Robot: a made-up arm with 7 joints.
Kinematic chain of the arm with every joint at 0, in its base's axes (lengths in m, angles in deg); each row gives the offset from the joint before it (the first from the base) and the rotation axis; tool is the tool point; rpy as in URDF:
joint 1: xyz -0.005 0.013 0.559 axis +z
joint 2: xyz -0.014 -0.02 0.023 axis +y
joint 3: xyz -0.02 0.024 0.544 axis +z
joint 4: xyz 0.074 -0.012 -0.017 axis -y
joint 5: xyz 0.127 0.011 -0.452 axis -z
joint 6: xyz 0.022 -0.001 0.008 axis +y
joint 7: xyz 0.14 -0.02 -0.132 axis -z
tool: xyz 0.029 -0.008 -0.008 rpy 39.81 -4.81 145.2
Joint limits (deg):
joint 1: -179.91..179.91
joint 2: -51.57..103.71
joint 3: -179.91..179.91
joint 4: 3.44..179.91
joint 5: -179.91..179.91
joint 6: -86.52..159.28
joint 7: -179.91..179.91
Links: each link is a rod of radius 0.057 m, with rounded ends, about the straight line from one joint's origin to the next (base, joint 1, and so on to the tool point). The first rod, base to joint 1, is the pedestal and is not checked.
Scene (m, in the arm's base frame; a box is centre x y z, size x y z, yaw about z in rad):
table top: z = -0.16
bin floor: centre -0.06 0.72 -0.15 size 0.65 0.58 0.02 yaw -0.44
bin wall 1: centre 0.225 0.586 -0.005 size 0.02 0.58 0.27 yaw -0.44
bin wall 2: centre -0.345 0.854 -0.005 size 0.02 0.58 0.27 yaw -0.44
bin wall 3: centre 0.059 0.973 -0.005 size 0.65 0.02 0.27 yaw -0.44
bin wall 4: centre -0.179 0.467 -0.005 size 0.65 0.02 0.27 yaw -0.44
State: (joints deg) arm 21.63 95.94 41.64 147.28 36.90 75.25 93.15
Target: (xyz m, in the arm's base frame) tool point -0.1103 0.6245 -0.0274
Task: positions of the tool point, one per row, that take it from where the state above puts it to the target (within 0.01 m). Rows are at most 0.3 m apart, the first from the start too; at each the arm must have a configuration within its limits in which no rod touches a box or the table.
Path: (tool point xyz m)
1: 0.6296 0.7956 0.3281
2: 0.3870 0.8788 0.4574
3: 0.1483 0.8663 0.5886
4: 0.0678 0.8516 0.3645
5: -0.0243 0.7700 0.1529
6: -0.1104 0.6245 -0.0274

